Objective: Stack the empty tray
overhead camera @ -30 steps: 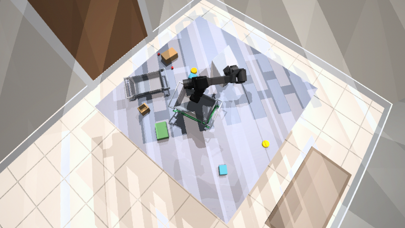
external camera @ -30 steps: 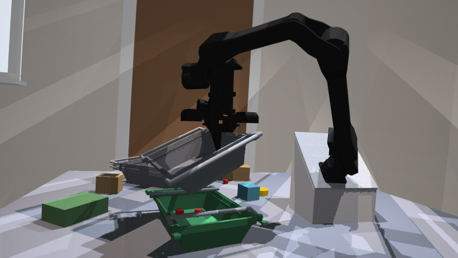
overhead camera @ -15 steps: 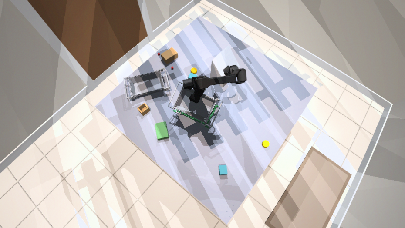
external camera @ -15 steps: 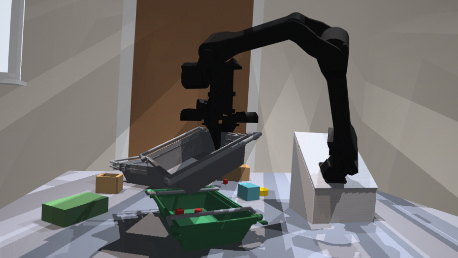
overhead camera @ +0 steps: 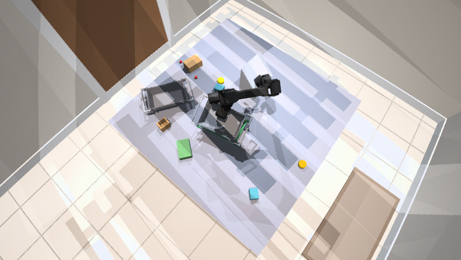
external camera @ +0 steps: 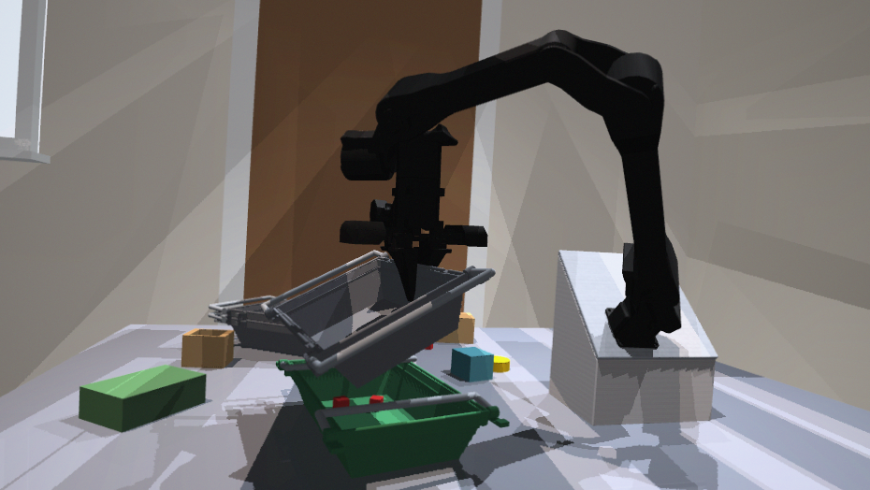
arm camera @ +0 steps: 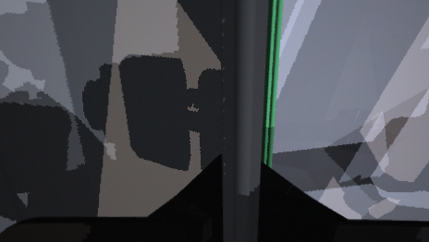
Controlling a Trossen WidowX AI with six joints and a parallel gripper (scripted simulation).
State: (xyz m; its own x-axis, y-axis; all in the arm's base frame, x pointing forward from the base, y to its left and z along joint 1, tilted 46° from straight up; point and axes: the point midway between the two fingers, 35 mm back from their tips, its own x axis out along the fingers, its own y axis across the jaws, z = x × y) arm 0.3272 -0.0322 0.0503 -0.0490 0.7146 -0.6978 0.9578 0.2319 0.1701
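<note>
My gripper tip is now 7 cm short of the grey tray and 2 cm to the right of it. Round my gripper tip: green block (34 cm ahead, 14 cm below, 6 cm to the right); box (32 cm ahead, 28 cm to the right, 15 cm below); red block (15 cm below, 8 cm ahead, 4 cm to the right).
</note>
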